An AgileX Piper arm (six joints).
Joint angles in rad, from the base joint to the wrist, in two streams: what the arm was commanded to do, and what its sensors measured. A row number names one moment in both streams.
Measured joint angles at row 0: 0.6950, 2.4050, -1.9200, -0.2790, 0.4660, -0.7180
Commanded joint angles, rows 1 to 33: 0.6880, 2.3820, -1.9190, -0.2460, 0.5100, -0.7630; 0.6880, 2.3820, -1.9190, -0.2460, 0.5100, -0.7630; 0.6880, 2.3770, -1.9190, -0.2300, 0.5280, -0.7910; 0.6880, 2.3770, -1.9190, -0.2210, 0.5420, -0.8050; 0.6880, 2.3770, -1.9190, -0.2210, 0.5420, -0.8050; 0.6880, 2.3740, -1.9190, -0.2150, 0.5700, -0.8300; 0.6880, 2.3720, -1.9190, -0.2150, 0.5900, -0.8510; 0.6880, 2.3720, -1.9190, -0.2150, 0.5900, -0.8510; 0.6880, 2.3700, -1.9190, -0.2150, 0.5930, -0.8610; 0.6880, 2.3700, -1.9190, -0.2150, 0.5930, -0.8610; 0.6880, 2.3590, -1.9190, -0.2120, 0.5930, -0.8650; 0.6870, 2.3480, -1.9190, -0.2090, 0.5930, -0.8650; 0.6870, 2.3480, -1.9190, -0.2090, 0.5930, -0.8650; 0.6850, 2.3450, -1.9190, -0.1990, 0.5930, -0.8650; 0.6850, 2.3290, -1.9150, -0.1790, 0.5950, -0.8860; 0.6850, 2.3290, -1.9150, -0.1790, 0.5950, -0.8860; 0.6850, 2.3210, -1.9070, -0.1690, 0.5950, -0.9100; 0.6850, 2.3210, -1.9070, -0.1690, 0.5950, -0.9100; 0.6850, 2.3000, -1.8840, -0.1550, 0.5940, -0.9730; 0.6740, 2.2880, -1.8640, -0.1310, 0.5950, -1.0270; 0.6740, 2.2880, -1.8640, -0.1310, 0.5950, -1.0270; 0.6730, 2.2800, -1.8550, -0.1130, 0.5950, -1.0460; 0.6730, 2.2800, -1.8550, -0.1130, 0.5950, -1.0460; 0.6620, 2.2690, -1.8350, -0.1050, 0.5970, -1.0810; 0.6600, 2.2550, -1.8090, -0.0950, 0.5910, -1.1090; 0.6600, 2.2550, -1.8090, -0.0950, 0.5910, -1.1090; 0.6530, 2.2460, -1.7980, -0.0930, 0.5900, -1.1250; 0.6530, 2.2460, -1.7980, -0.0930, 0.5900, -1.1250; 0.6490, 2.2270, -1.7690, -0.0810, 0.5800, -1.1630; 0.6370, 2.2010, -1.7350, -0.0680, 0.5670, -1.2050; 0.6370, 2.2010, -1.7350, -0.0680, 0.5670, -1.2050; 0.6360, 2.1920, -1.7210, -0.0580, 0.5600, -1.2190; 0.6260, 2.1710, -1.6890, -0.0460, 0.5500, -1.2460
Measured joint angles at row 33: 0.6460, 2.2150, -1.7200, -0.0590, 0.5850, -1.2040
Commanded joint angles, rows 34 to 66: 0.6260, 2.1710, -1.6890, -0.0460, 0.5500, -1.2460; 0.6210, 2.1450, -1.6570, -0.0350, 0.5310, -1.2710; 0.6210, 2.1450, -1.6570, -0.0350, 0.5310, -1.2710; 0.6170, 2.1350, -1.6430, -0.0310, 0.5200, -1.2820; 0.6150, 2.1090, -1.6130, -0.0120, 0.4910, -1.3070; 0.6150, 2.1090, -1.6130, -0.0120, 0.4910, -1.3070; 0.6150, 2.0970, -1.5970, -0.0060, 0.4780, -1.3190; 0.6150, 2.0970, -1.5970, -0.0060, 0.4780, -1.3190; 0.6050, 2.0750, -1.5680, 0.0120, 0.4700, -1.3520; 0.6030, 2.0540, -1.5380, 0.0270, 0.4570, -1.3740; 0.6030, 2.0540, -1.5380, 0.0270, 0.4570, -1.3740; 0.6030, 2.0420, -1.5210, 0.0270, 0.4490, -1.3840; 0.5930, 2.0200, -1.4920, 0.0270, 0.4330, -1.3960; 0.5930, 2.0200, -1.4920, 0.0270, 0.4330, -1.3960; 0.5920, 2.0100, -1.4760, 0.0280, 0.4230, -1.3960; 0.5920, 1.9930, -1.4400, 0.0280, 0.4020, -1.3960; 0.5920, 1.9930, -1.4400, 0.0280, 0.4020, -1.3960; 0.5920, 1.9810, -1.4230, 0.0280, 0.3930, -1.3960; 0.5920, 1.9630, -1.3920, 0.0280, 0.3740, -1.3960; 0.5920, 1.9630, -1.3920, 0.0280, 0.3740, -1.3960; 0.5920, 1.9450, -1.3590, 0.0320, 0.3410, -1.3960; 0.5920, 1.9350, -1.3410, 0.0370, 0.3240, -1.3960; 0.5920, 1.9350, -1.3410, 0.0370, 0.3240, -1.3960; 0.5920, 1.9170, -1.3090, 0.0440, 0.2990, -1.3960; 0.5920, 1.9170, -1.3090, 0.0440, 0.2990, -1.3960; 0.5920, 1.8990, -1.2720, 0.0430, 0.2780, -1.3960; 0.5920, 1.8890, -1.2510, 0.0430, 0.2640, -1.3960; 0.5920, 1.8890, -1.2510, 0.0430, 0.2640, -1.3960; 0.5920, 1.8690, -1.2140, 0.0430, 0.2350, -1.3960; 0.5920, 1.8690, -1.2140, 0.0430, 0.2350, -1.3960; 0.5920, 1.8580, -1.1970, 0.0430, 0.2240, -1.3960; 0.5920, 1.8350, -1.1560, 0.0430, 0.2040, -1.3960; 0.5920, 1.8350, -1.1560, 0.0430, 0.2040, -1.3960
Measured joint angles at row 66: 0.6180, 1.8870, -1.1940, 0.0400, 0.2790, -1.4410
